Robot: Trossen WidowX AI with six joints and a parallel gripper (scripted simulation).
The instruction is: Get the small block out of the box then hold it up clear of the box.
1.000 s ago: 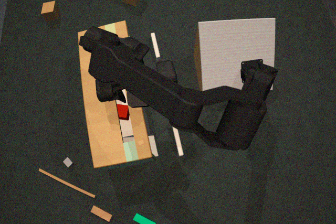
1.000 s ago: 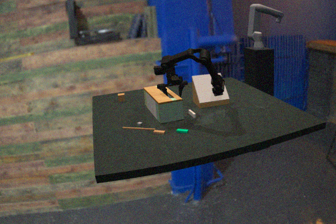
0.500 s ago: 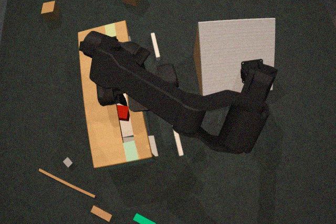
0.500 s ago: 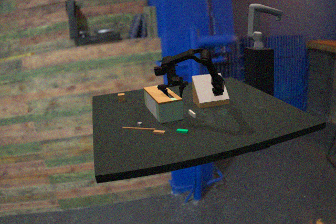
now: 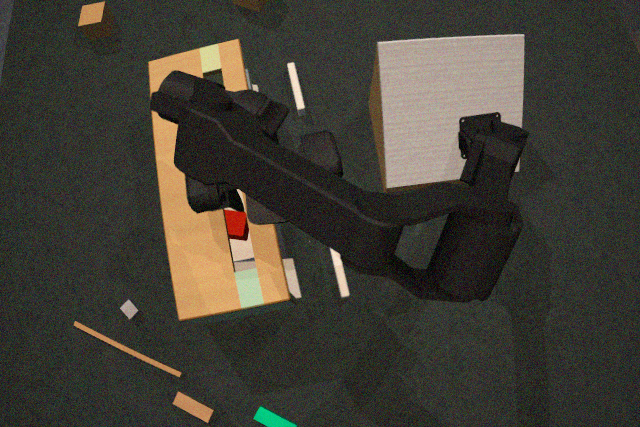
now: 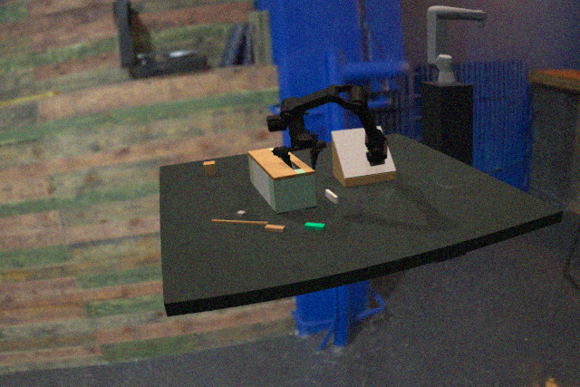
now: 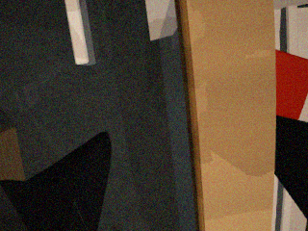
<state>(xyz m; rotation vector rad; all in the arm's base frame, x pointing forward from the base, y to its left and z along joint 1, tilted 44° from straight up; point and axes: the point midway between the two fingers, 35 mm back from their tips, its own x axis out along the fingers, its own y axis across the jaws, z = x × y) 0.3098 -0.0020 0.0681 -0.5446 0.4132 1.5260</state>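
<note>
My gripper tip is now 50 mm short of the red block and 20 mm to the right of it. From my gripper tip the other things lie so: grey chip: 250 mm ahead, 110 mm to the left, 80 mm below; box: 60 mm to the right, 40 mm ahead, 30 mm below; green block: 300 mm to the left, 80 mm below, 50 mm ahead.
</note>
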